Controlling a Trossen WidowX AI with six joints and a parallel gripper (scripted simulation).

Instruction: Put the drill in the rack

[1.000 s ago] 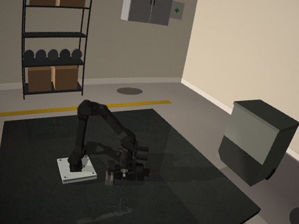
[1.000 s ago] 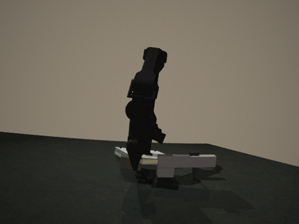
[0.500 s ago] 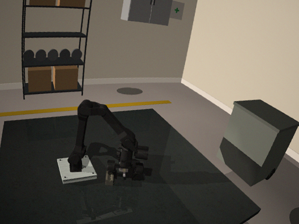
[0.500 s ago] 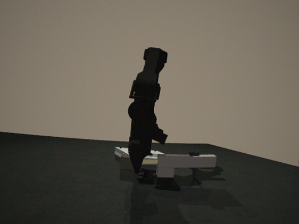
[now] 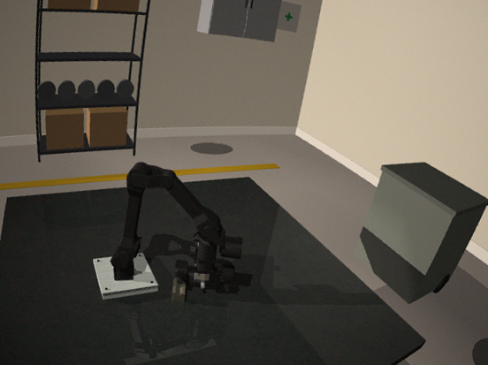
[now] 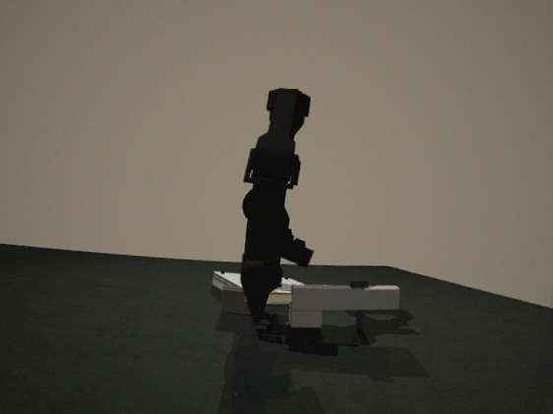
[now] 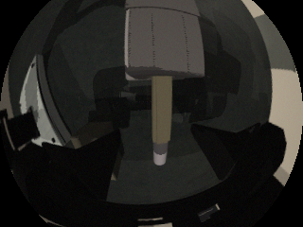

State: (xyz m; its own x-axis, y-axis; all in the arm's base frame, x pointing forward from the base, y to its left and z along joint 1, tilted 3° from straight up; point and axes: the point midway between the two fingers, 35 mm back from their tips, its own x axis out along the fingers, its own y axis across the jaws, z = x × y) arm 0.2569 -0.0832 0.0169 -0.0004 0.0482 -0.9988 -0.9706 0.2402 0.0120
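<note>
The drill lies 1 cm ahead of my gripper tip, 4 cm to the left of it and 3 cm above it. Round my gripper tip: rack 8 cm behind, 1 cm above; housing 3 cm ahead, 14 cm to the left, 3 cm above; dark blue key 4 cm ahead, 17 cm to the left, 4 cm above.
</note>
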